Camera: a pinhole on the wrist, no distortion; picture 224 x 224 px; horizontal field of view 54.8 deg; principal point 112.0 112.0 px. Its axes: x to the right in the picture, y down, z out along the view. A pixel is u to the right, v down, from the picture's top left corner.
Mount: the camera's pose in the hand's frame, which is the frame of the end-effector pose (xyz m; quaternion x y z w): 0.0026 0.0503 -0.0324 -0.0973 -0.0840 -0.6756 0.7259
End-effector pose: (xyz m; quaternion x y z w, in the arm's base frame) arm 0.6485 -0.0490 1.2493 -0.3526 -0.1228 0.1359 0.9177
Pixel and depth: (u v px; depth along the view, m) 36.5 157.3 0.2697
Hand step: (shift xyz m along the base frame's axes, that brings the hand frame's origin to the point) -0.0490 0.2956 0.0080
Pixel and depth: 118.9 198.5 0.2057
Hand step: 0.0114 0.2040 0.0615
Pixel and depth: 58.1 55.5 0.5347
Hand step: -0.3278 0.4499 0.1016
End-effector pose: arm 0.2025 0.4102 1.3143 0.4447 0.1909 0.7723 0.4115
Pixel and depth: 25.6 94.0 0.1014
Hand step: -0.0044 -0.0777 0.1012
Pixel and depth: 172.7 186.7 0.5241
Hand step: 0.3495 0.0924 0.4106
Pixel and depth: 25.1 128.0 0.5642
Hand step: 0.1811 -0.2503 0.5339
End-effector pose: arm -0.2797 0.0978 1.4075 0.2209 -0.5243 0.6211 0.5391
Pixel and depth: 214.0 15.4 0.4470
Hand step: -0.0289 -0.4926 0.0350
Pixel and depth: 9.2 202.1 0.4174
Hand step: -0.4696 -0.1614 0.1018
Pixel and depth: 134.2 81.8 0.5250
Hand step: -0.2375 -0.4470 0.0689
